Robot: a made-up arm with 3 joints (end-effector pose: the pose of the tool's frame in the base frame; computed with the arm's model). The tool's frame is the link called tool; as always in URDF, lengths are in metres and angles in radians. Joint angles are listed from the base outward.
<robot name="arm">
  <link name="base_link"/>
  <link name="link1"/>
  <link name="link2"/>
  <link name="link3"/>
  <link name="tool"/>
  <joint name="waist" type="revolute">
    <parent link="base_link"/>
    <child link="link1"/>
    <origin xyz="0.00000 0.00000 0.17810" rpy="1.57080 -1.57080 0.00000"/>
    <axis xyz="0 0 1"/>
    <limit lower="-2.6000" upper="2.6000" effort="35" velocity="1.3"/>
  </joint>
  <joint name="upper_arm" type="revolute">
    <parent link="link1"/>
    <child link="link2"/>
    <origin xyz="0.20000 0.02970 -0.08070" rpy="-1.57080 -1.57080 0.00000"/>
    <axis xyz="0 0 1"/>
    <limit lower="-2.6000" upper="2.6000" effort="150" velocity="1.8"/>
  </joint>
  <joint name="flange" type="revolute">
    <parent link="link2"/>
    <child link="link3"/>
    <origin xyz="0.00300 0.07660 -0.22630" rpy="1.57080 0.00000 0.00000"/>
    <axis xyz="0 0 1"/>
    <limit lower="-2.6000" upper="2.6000" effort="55" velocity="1.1"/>
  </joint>
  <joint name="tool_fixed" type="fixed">
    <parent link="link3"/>
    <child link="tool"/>
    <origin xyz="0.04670 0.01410 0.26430" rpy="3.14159 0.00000 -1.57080"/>
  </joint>
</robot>
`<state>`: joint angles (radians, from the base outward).
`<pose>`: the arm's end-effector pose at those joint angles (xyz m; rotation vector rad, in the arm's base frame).
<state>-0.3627 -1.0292 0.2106</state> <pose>0.1845 0.2180 0.1766 0.9821 0.4373 -0.3766</pose>
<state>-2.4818 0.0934 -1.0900</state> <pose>-0.1727 0.0263 0.0231 1.2962 2.2173 0.5585</pose>
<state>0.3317 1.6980 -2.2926</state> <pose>0.1605 -0.1077 0.4520 -1.0318 1.6069 1.3852</pose>
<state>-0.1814 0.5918 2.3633</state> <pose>0.1749 0.0093 0.1682 -0.4847 -0.6005 -2.2189</pose>
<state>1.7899 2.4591 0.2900</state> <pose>-0.4012 -0.0038 0.2627 -1.6119 -1.0150 -2.2387</pose>
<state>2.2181 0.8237 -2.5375</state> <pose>-0.1833 -0.0384 0.3338 -2.0553 -0.1813 0.6959</pose>
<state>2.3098 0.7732 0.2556</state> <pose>-0.1868 -0.0823 0.2394 -0.1129 -2.2518 -1.0209</pose>
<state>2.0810 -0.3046 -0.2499</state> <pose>-0.0997 0.0876 0.3452 -0.0735 -2.0876 0.4689</pose>
